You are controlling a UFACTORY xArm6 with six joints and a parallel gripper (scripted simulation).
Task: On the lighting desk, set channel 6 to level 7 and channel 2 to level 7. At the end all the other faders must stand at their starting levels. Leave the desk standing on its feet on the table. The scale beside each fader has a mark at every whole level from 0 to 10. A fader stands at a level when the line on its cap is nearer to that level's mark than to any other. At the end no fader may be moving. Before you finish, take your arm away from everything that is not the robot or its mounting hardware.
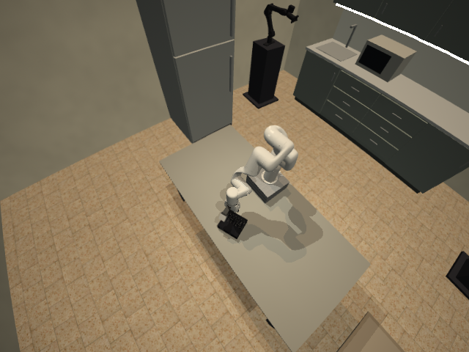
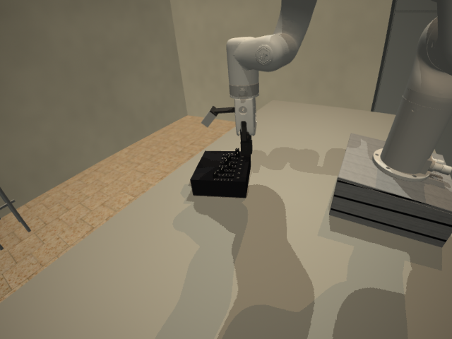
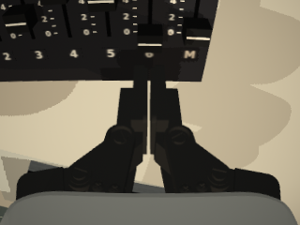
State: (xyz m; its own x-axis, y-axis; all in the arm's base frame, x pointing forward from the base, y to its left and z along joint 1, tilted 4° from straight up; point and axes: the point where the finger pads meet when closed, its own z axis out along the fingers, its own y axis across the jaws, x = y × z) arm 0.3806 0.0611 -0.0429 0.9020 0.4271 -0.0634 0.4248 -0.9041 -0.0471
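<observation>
The channel 6 fader cap lies 2 cm ahead of my hand, 1 cm to the left of it and 2 cm below it. From my hand the other things lie so: channel 1 fader cap 2 cm ahead, 13 cm to the left, 2 cm below; channel 2 fader cap 2 cm ahead, 10 cm to the left, 2 cm below.
</observation>
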